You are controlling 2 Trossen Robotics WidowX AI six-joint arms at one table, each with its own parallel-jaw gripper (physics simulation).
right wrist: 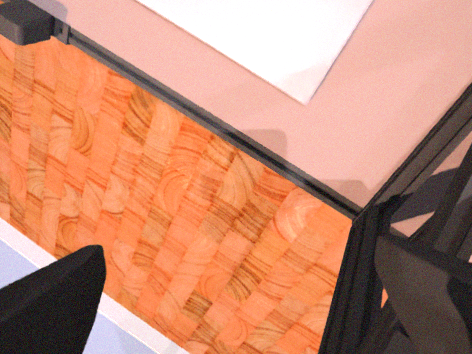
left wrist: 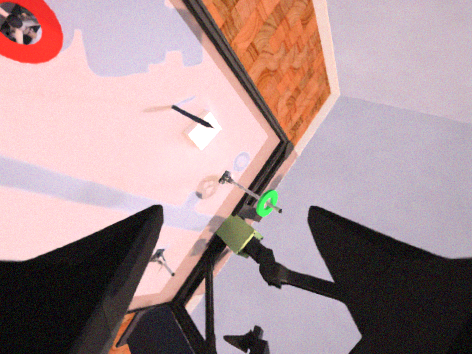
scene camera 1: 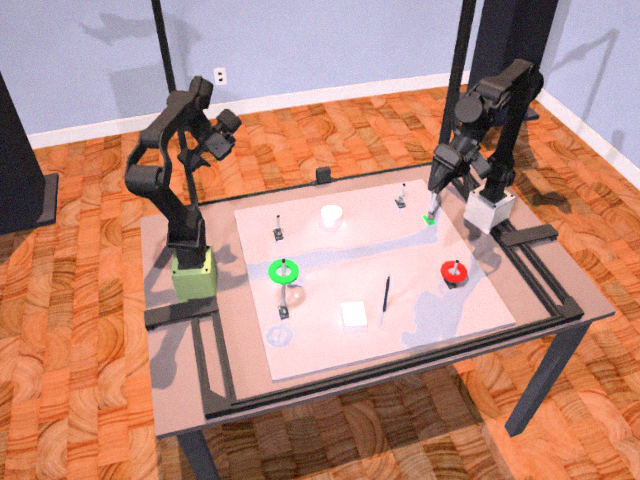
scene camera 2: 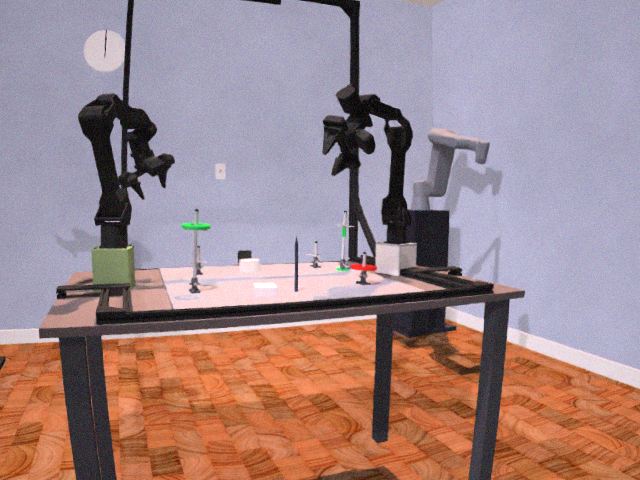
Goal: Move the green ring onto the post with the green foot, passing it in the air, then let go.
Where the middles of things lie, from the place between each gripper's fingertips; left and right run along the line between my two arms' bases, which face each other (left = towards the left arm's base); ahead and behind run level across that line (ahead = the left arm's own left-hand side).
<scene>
Now: the white block (left wrist: 198, 134) 50 mm ahead of my left hand, 200 mm to the right of it and 320 mm below it.
Now: right hand 460 mm short of the white block, 220 mm to the right of it and 240 mm above it.
</scene>
